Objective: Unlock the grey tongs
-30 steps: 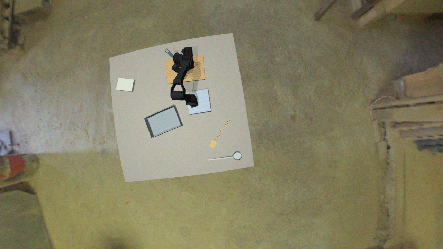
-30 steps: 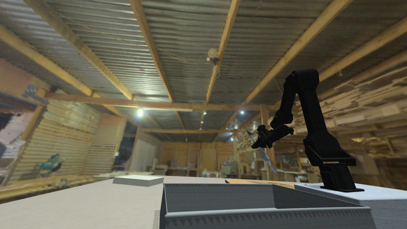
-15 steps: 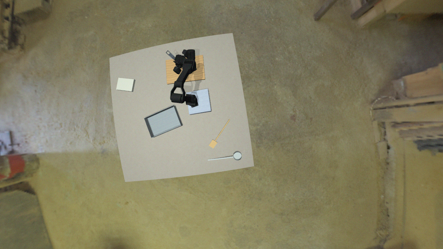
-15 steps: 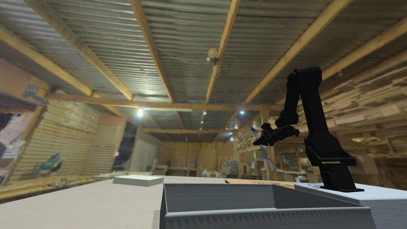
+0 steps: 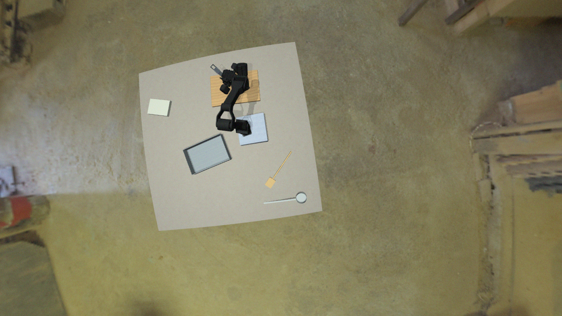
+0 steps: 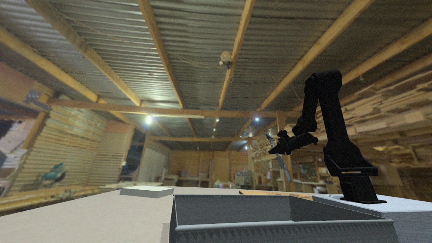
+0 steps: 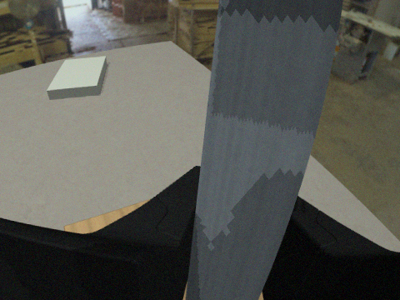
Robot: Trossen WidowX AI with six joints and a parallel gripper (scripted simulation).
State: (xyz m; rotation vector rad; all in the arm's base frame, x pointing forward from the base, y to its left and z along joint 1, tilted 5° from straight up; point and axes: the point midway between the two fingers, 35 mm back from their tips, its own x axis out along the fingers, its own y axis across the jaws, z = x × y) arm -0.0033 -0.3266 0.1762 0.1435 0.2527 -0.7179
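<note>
Right now the wooden board is 40 mm behind my gripper tip, 10 mm to the left of it and 210 mm below it. Also, from my gripper tip: grey roasting tin: 290 mm ahead, 420 mm to the left, 190 mm below; then cream block: 570 mm ahead, 60 mm to the right, 200 mm below.
</note>
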